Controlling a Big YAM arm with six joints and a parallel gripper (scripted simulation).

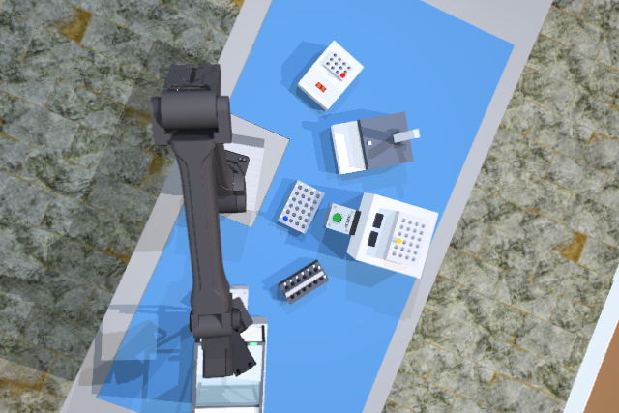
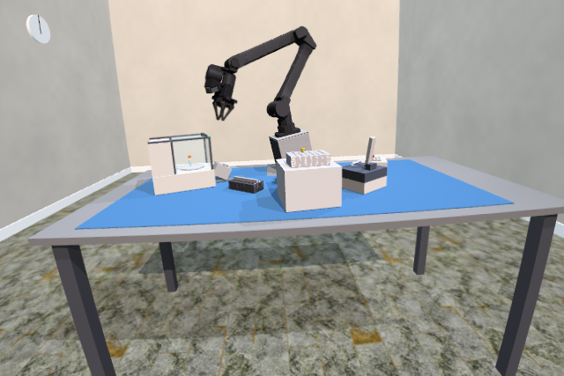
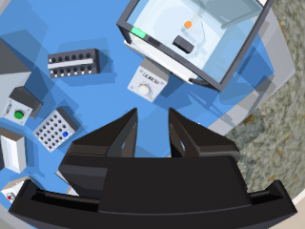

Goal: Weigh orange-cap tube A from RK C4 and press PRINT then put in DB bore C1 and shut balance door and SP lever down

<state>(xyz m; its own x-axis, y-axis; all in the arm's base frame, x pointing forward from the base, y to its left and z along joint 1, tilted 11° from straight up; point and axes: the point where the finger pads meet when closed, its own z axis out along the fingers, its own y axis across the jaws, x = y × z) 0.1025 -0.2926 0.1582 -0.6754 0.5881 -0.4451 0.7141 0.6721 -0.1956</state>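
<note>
The balance door lies 30 mm ahead of my hand, 110 mm to the right of it and 70 mm below it. Round my hand: tube rack RK 110 mm ahead, 290 mm to the left, 260 mm below; white key 10 mm to the left, 210 mm below; black magnet block 180 mm ahead, 90 mm to the left, 260 mm below.
</note>
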